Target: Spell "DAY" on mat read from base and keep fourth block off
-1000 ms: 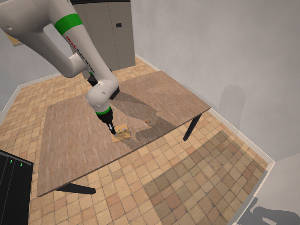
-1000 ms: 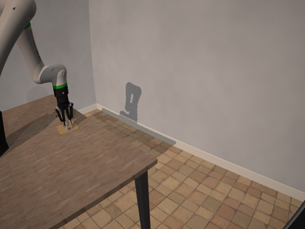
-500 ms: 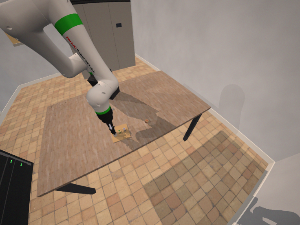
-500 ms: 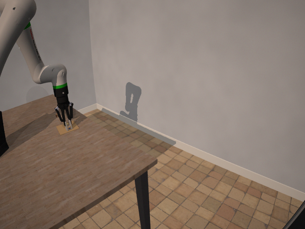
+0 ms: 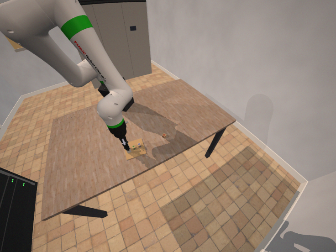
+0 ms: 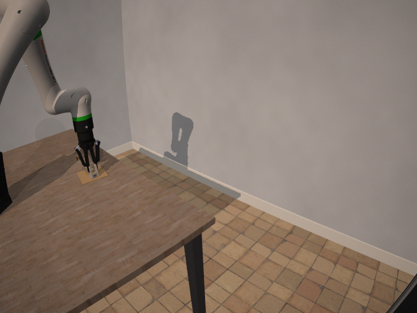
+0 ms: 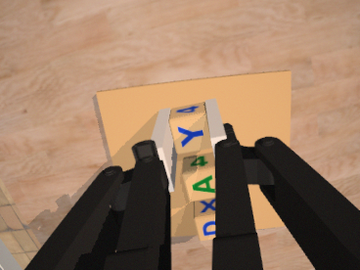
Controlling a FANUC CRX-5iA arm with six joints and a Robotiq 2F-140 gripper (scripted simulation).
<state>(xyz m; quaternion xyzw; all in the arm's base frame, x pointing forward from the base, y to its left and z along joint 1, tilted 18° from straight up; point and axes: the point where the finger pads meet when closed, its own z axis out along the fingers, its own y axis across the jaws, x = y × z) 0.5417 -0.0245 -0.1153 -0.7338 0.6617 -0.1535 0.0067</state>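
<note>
The Y block lies 20 mm below my hand. From my hand the other things lie so: tan mat: 40 mm to the left, 40 mm below; O block: 20 mm behind, 280 mm to the left, 30 mm below.
</note>
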